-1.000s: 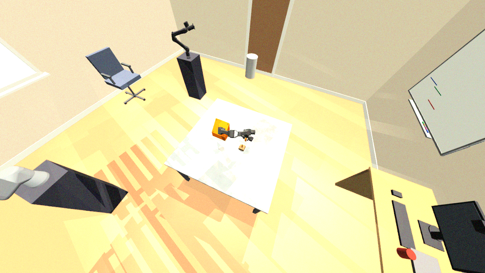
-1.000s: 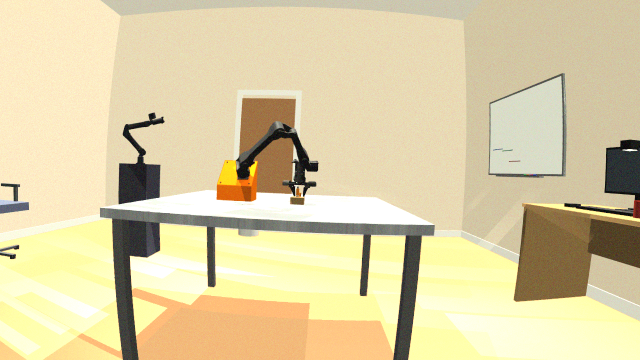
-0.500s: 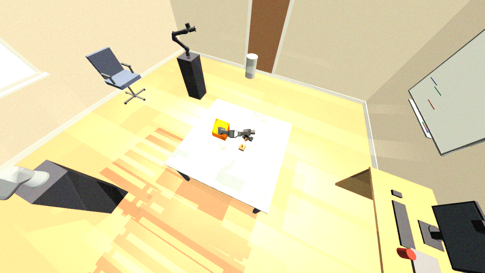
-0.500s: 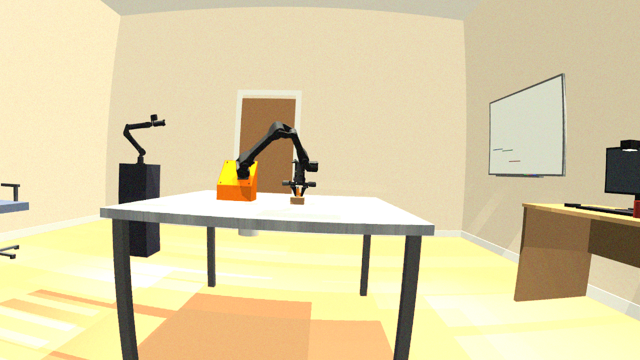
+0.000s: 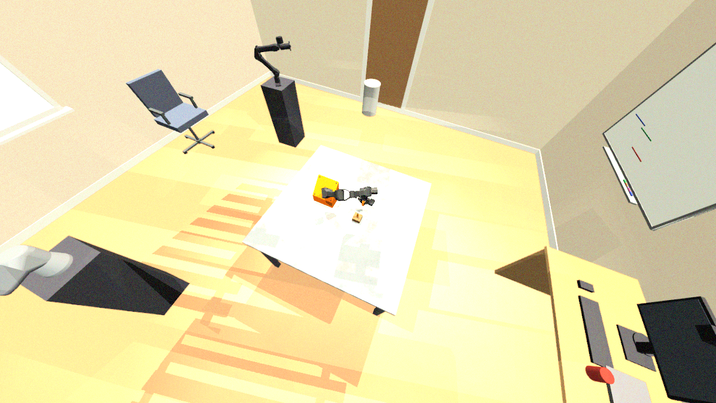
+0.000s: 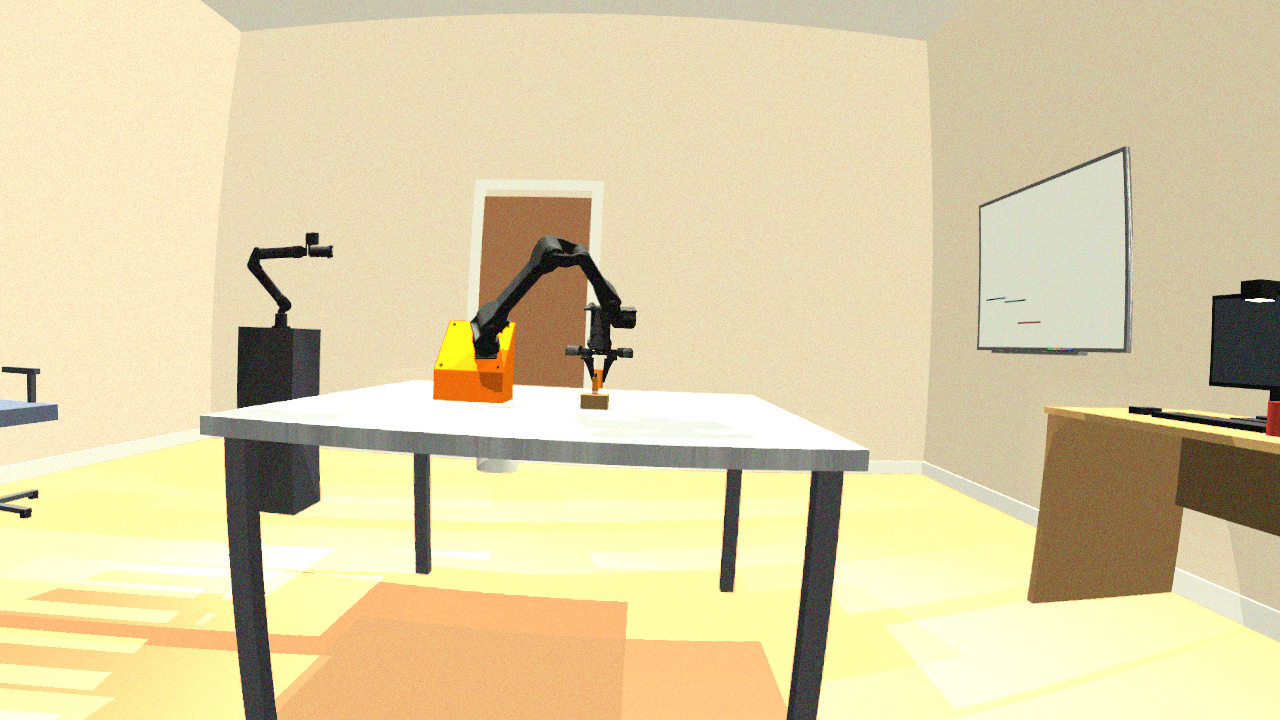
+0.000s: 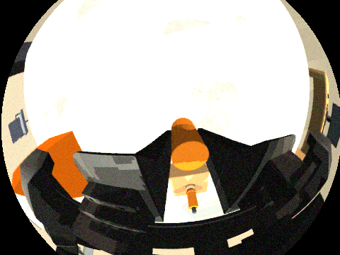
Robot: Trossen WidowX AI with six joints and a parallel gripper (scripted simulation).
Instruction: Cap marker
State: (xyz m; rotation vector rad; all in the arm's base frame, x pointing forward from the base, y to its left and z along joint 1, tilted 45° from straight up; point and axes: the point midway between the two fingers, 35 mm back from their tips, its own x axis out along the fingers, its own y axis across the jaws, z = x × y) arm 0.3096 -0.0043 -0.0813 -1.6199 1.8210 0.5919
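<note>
Right now my gripper tip is 13 cm to the left of the tan holder block and 4 cm above it. From my gripper tip the other things lie so: orange cap (1 cm above).
</note>
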